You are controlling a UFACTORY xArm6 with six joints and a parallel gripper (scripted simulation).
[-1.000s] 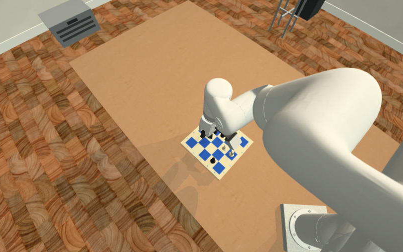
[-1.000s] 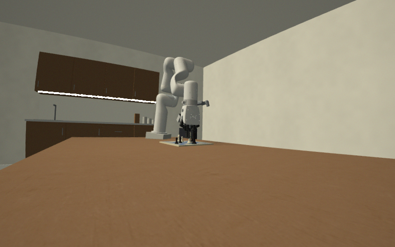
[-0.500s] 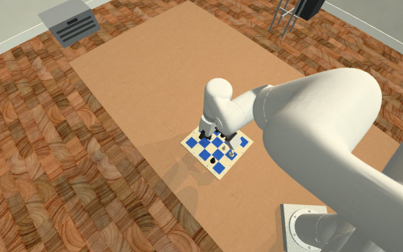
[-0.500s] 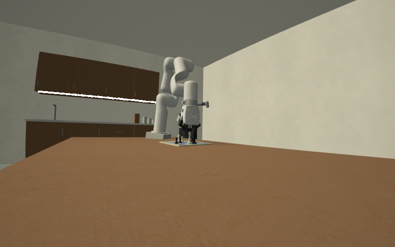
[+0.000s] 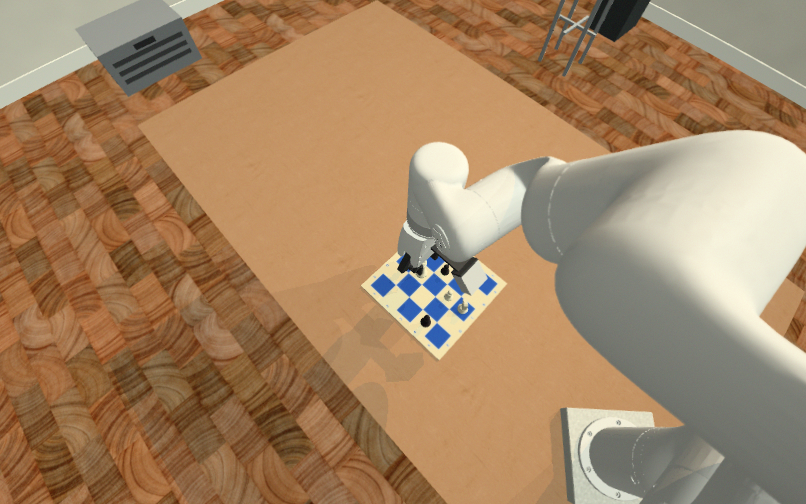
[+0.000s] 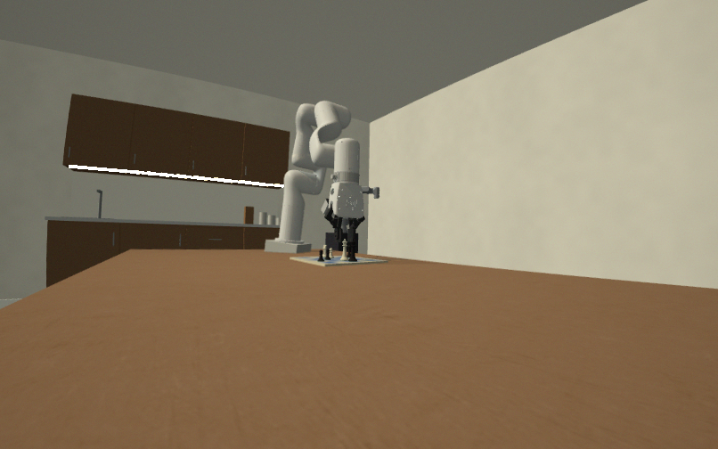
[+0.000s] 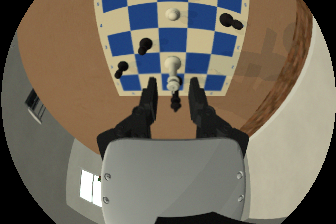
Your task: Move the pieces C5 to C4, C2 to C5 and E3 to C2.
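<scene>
The white chess piece lies 4 cm below my hand. The rest, counted from my hand: white pawn (8 cm behind, 6 cm below); blue-and-cream chessboard (8 cm below, 4 cm behind); black pawn (8 cm behind, 7 cm to the left, 5 cm below).
</scene>
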